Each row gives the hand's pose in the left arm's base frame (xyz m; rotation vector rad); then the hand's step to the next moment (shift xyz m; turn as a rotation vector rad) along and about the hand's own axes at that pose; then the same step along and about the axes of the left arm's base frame.
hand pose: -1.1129 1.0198 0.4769 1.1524 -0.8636 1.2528
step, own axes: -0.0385 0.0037 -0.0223 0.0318 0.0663 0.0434
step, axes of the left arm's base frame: -0.0118 0.0115 -0.0415 -0.0559 -0.0377 0.0524
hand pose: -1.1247 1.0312 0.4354 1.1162 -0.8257 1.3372
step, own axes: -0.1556 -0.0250 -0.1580 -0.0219 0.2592 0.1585
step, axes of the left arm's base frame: -0.0136 0.1026 -0.1977 -0.2352 -0.1828 0.0636
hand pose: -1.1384 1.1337 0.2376 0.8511 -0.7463 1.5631
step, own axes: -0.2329 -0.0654 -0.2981 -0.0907 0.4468 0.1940
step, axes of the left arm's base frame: 0.0493 0.1361 -0.3556 -0.4103 -0.2768 0.0225
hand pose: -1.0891 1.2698 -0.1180 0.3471 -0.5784 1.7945
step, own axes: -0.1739 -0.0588 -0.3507 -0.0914 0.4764 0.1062
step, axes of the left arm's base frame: 0.1274 0.0648 -0.3691 -0.4333 -0.2357 -0.0572
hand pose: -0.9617 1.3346 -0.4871 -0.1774 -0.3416 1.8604
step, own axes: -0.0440 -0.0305 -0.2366 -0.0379 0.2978 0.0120
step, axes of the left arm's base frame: 0.1102 0.0010 -0.2161 -0.2611 -0.1212 -0.0862
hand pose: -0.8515 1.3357 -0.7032 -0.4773 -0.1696 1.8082
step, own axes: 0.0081 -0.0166 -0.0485 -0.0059 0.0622 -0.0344
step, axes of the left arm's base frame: 0.0326 0.0063 -0.0399 -0.0400 -0.0282 -0.0519
